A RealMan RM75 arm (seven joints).
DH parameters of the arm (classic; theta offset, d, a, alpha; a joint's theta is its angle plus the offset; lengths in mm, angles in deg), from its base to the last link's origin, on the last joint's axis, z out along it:
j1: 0 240.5 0 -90
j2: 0 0 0 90
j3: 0 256 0 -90
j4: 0 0 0 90
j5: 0 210 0 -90
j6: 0 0 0 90
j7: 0 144 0 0
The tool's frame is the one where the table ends.
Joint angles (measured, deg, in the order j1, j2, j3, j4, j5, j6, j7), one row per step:
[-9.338, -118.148, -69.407, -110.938, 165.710, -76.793, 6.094]
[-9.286, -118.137, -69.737, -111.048, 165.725, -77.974, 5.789]
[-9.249, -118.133, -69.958, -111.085, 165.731, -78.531, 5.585]
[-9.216, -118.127, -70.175, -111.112, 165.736, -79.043, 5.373]
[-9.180, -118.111, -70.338, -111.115, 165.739, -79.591, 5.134]
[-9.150, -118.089, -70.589, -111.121, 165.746, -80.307, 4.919]
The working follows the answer.
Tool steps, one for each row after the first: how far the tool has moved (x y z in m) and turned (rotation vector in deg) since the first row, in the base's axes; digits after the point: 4 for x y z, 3 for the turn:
[-0.0025, -0.0013, 0.0014, -0.165, 0.385, 1.128]
[-0.0039, -0.0019, 0.0023, -0.165, 0.530, 1.761]
[-0.0052, -0.0023, 0.0031, -0.145, 0.653, 2.373]
[-0.0067, -0.0030, 0.0038, -0.186, 0.808, 3.028]
[-0.0086, -0.0038, 0.0048, -0.245, 1.054, 3.810]

Tool pose at each row, in the base's axes (x y z in m, rotation vector in deg; rounded; the steps above come from the unrounded poses):
[-0.1576, 0.2749, -0.0132, -131.994, -46.238, 19.129]
[-0.1601, 0.2735, -0.0118, -131.635, -47.374, 20.143]
[-0.1615, 0.2730, -0.0109, -131.367, -48.046, 20.587]
[-0.1628, 0.2725, -0.0100, -131.092, -48.703, 20.987]
[-0.1643, 0.2718, -0.0094, -130.843, -49.392, 21.471]
[-0.1661, 0.2711, -0.0084, -130.530, -50.185, 22.123]

